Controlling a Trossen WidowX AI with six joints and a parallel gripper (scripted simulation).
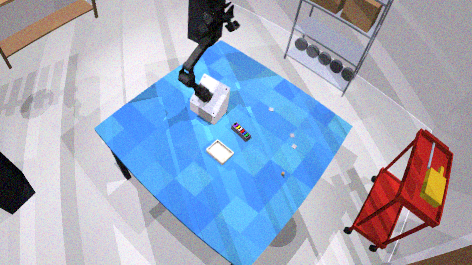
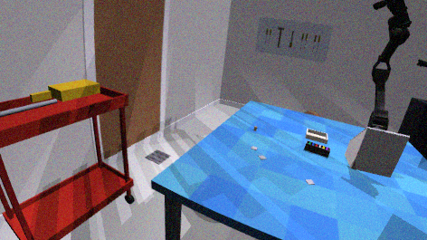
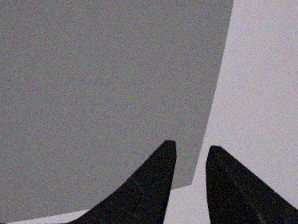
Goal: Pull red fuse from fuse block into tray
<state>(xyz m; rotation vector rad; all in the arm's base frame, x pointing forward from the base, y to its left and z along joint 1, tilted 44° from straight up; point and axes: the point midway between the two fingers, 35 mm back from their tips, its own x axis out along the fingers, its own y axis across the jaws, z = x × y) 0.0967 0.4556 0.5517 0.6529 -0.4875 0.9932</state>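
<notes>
Right now the red fuse is 150 mm ahead of my gripper tip, 60 mm to the left of it and 860 mm below it. From my gripper tip the other things lie so: white fuse 130 mm ahead, 60 mm to the left, 860 mm below; yellow fuse 110 mm ahead, 60 mm to the left, 860 mm below; magenta fuse 100 mm ahead, 70 mm to the left, 860 mm below.
</notes>
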